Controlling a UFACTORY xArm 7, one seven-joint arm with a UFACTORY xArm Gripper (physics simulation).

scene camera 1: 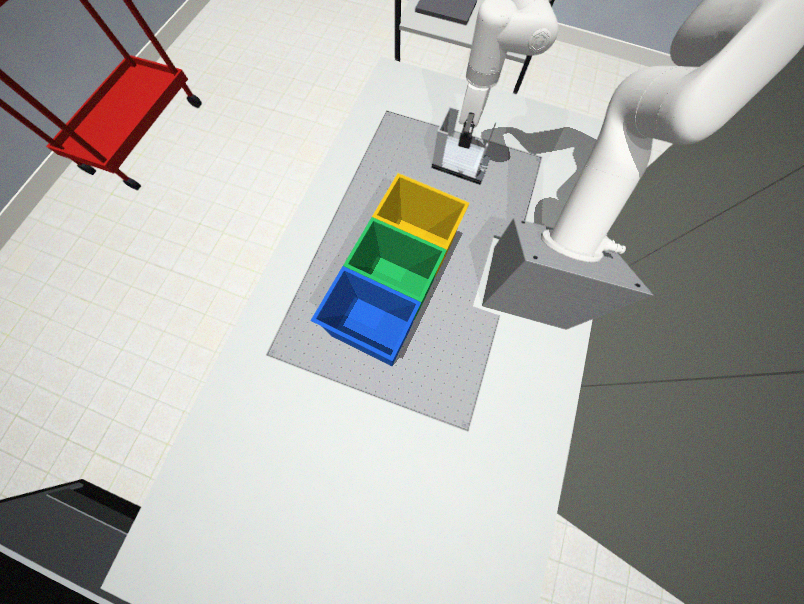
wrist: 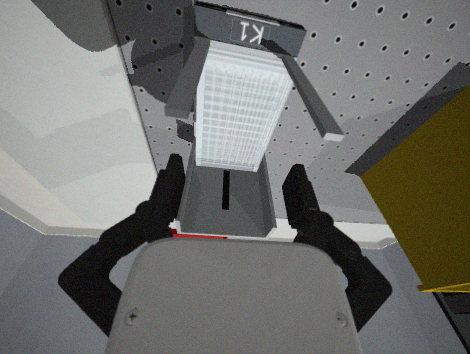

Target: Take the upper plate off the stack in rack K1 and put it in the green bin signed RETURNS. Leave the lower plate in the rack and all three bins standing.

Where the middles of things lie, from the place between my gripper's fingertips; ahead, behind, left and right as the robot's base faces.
Labels:
Now: hand 31 cm to the right of the yellow bin point(scene camera 1: 423, 211), 5 cm short of it and 2 cm above it. The rest, counted from my hand: green bin point(scene camera 1: 390, 256): 44 cm to the left, 7 cm ahead, 2 cm below; blue bin point(scene camera 1: 371, 317): 57 cm to the left, 8 cm ahead, 2 cm below.

